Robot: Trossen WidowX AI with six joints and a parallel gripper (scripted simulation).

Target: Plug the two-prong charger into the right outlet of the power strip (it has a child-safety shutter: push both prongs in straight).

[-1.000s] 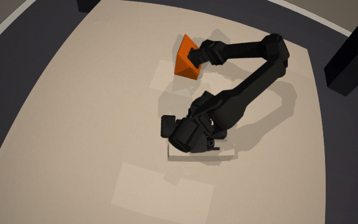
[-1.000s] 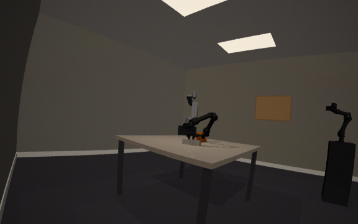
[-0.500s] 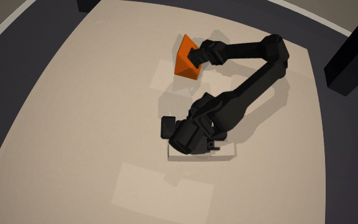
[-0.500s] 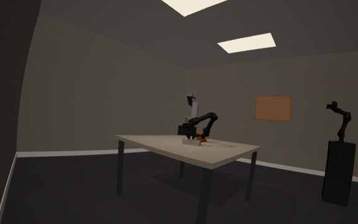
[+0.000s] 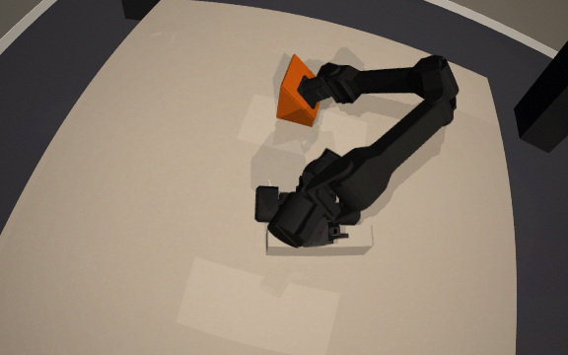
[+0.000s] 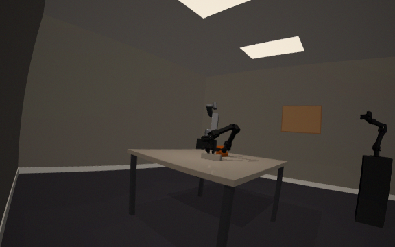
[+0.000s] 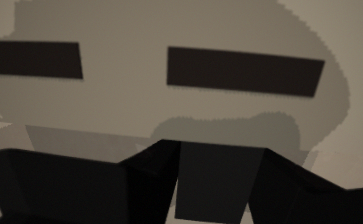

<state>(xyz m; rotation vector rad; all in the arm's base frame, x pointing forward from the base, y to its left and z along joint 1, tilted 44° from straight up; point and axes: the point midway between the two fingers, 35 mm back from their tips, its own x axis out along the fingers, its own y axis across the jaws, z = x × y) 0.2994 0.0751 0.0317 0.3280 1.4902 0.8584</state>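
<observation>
Right now my gripper tip is 2 cm short of the black two-prong charger and 1 cm below it.
</observation>
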